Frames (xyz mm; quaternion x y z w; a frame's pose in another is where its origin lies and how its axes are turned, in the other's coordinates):
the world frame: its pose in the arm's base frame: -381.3 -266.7 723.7 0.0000 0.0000 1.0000 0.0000
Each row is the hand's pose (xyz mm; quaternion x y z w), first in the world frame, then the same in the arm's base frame.
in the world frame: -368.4 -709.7 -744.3 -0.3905 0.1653 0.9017 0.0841
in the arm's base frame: -12.9 443.0 -20.6 0.1653 0.3905 -0.0841 0.9017
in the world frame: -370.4 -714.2 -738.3 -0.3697 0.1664 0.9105 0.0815
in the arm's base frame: -10.9 447.5 -14.6 0.1664 0.3697 -0.0815 0.9105
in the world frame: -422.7 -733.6 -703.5 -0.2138 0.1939 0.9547 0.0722
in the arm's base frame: 41.4 466.9 20.2 0.1939 0.2138 -0.0722 0.9547
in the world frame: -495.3 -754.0 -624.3 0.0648 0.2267 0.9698 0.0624
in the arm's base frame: 114.0 487.3 99.4 0.2267 -0.0648 -0.0624 0.9698
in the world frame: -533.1 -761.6 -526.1 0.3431 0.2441 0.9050 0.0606
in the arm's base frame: 151.8 494.9 197.6 0.2441 -0.3431 -0.0606 0.9050
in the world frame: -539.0 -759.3 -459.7 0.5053 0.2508 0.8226 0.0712
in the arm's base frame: 157.7 492.6 264.0 0.2508 -0.5053 -0.0712 0.8226
